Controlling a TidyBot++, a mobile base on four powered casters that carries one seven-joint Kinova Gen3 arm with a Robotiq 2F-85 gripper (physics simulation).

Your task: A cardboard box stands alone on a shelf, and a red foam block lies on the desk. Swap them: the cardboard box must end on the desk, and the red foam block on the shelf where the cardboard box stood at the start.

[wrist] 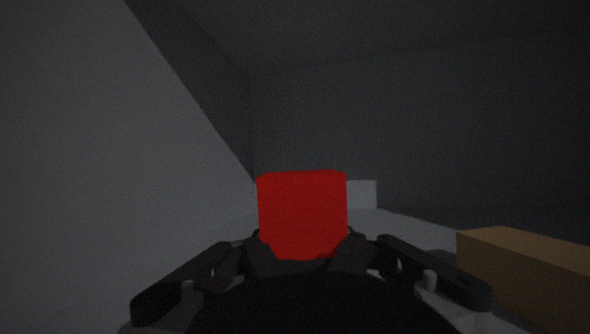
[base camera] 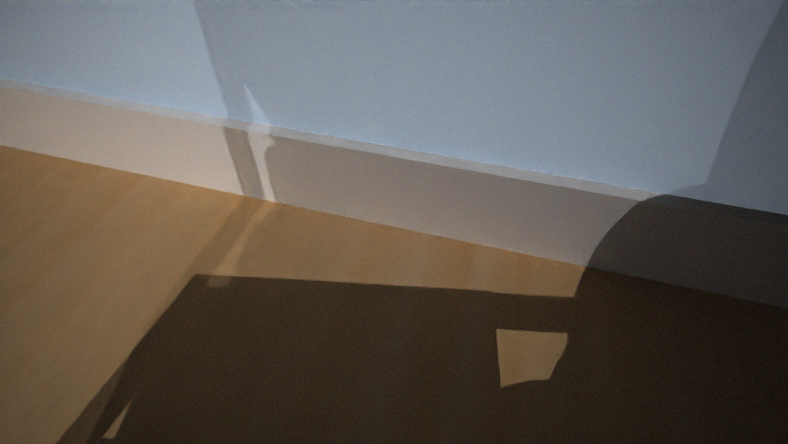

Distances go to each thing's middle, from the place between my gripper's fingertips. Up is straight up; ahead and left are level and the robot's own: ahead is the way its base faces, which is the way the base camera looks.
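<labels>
The red foam block point(wrist: 302, 215) is 10 mm above my hand and 20 mm to the left of it. Then I consider the cardboard box point(wrist: 533, 276), which from my hand is 30 mm to the left and 40 mm below, and also 190 mm behind.
</labels>
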